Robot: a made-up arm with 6 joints.
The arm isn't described. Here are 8 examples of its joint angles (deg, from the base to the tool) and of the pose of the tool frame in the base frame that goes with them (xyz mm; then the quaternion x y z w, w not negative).
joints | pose
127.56 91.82 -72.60 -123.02 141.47 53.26 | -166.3 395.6 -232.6 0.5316 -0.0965 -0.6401 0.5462
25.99 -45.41 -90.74 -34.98 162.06 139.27 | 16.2 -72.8 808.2 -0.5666 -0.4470 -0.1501 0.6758
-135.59 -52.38 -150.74 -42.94 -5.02 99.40 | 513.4 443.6 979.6 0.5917 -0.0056 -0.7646 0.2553
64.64 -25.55 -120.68 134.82 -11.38 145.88 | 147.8 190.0 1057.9 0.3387 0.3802 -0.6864 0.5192
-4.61 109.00 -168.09 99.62 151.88 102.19 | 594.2 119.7 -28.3 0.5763 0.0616 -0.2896 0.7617
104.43 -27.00 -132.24 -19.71 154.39 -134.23 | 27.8 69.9 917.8 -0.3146 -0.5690 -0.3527 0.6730
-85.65 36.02 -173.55 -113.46 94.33 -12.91 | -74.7 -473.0 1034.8 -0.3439 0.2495 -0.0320 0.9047
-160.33 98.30 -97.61 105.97 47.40 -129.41 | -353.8 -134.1 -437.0 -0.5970 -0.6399 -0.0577 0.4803
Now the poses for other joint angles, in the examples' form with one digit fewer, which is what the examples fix.
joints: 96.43 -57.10 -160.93 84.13 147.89 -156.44
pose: -90 -532 771 0.613 -0.461 0.177 0.617
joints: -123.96 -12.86 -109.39 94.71 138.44 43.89
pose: -8 -316 881 -0.020 -0.942 -0.180 0.281
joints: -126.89 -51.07 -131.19 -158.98 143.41 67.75
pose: 307 428 917 0.489 -0.690 0.429 0.317
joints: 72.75 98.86 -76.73 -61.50 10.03 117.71
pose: 9 260 -441 0.337 -0.303 0.718 0.528
